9 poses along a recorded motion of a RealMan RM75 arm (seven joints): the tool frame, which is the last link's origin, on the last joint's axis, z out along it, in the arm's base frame.
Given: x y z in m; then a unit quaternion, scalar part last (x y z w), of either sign.
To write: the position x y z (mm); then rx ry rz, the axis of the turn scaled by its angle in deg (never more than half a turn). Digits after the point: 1 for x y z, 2 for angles.
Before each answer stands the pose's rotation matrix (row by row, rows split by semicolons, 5 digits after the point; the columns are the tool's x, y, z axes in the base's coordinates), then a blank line. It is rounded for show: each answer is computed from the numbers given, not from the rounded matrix.
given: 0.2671 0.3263 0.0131 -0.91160 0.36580 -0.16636 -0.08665
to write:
0.67703 -0.69575 0.23991; -0.63809 -0.71737 -0.27969; 0.36670 0.03627 -0.92963

267.1 326.3 13.1 155.61 -62.44 28.40
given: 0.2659 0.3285 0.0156 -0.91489 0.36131 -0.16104 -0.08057
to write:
0.68704 -0.68707 0.23645; -0.63517 -0.72593 -0.26380; 0.35289 0.03105 -0.93515

265.9 328.5 15.6 156.73 -61.90 27.59
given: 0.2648 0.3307 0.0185 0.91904 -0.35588 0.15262 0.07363
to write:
0.70011 -0.67661 0.22812; -0.63166 -0.73586 -0.24397; 0.33293 0.02671 -0.94257

264.8 330.7 18.5 158.10 -61.22 26.25
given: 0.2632 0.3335 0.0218 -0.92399 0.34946 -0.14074 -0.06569
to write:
0.71614 -0.66428 0.21417; -0.62730 -0.74713 -0.21976; 0.30600 0.02303 -0.95175

263.2 333.5 21.8 159.70 -60.40 24.33
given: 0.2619 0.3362 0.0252 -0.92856 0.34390 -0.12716 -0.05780
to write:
0.73113 -0.65336 0.19640; -0.62396 -0.75678 -0.19480; 0.27591 0.01988 -0.96098

261.9 336.2 25.2 161.26 -59.72 22.08
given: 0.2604 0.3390 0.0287 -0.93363 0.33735 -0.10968 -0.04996
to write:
0.74833 -0.64088 0.17109; -0.61896 -0.76740 -0.16729; 0.23851 0.01929 -0.97095

260.4 339.0 28.7 162.91 -58.86 19.14
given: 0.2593 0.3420 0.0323 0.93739 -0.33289 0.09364 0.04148
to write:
0.76083 -0.63186 0.14794; -0.61632 -0.77493 -0.14011; 0.20317 0.01542 -0.97902

259.3 342.0 32.3 164.41 -58.39 16.42
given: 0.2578 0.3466 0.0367 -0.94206 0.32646 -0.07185 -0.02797
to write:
0.77652 -0.61911 0.11711; -0.61107 -0.78528 -0.09961; 0.15364 0.00579 -0.98811

257.8 346.6 36.7 166.62 -57.74 12.71
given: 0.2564 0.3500 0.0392 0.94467 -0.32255 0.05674 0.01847
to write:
0.78548 -0.61150 0.09529; -0.60731 -0.79124 -0.07150; 0.11912 -0.00171 -0.99288

256.4 350.0 39.2 168.07 -57.39 10.09
